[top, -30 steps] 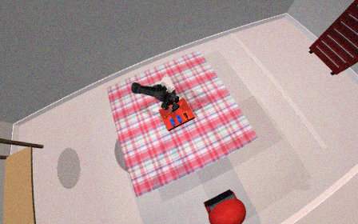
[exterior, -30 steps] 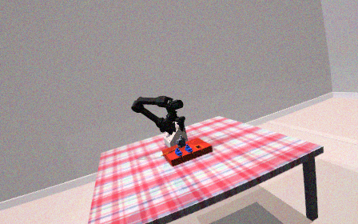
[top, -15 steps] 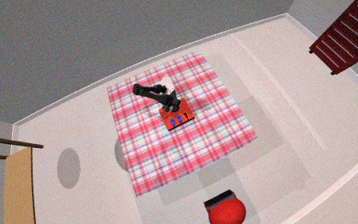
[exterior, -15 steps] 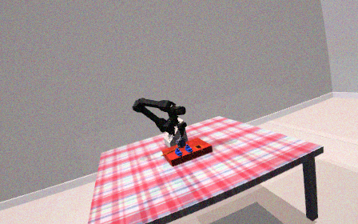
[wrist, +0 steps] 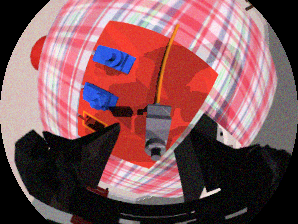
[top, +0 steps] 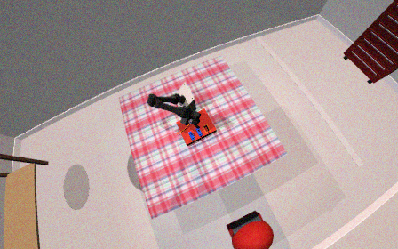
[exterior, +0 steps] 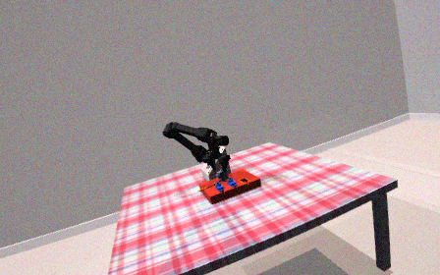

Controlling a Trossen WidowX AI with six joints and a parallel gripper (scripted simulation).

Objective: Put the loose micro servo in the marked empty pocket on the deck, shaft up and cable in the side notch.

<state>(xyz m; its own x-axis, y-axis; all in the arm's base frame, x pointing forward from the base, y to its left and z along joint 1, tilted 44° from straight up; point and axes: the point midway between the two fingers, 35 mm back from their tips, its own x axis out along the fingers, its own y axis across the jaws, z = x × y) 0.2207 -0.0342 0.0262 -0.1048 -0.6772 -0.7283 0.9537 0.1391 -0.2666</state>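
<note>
Now: gripper tip 1 cm short of the red robot deck, 2 cm to the right of it and 8 cm above it.
</note>
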